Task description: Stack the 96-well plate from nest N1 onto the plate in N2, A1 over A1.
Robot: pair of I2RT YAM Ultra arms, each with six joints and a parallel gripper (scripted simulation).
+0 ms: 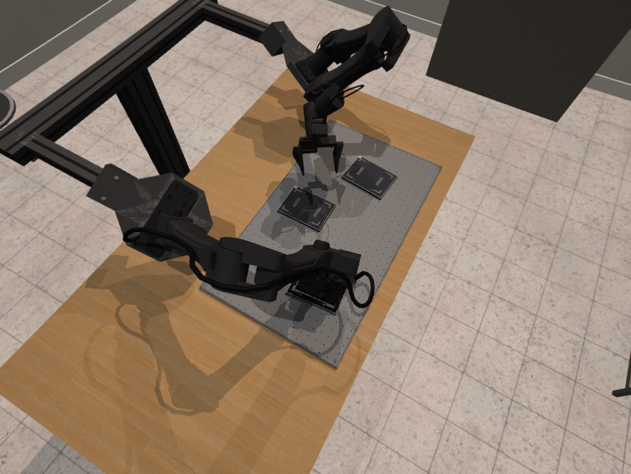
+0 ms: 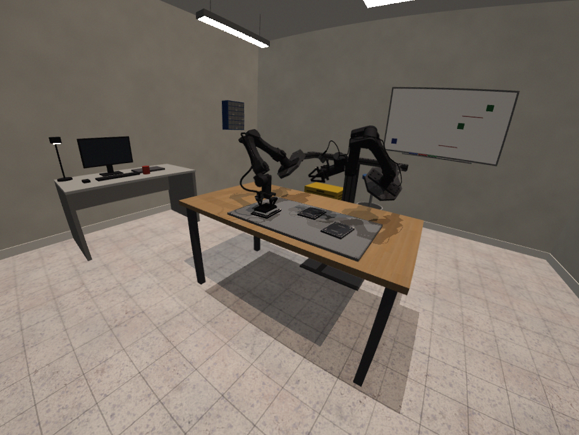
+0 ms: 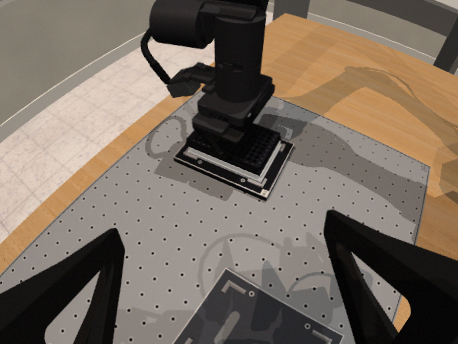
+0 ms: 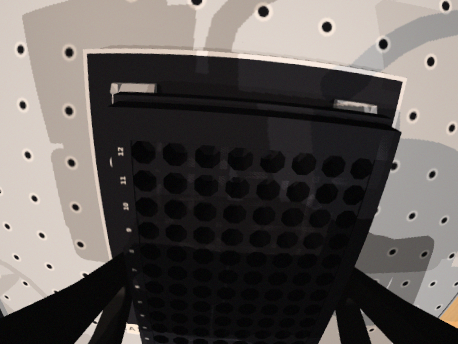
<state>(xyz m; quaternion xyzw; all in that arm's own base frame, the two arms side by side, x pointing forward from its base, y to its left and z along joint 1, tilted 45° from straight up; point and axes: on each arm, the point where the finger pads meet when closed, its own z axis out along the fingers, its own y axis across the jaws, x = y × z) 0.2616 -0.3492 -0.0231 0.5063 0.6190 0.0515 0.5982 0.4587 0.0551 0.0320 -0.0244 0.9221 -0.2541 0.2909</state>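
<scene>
Right now my right hand is right at the black 96-well plate. Round my right hand: white 96-well plate (2 cm below).
</scene>
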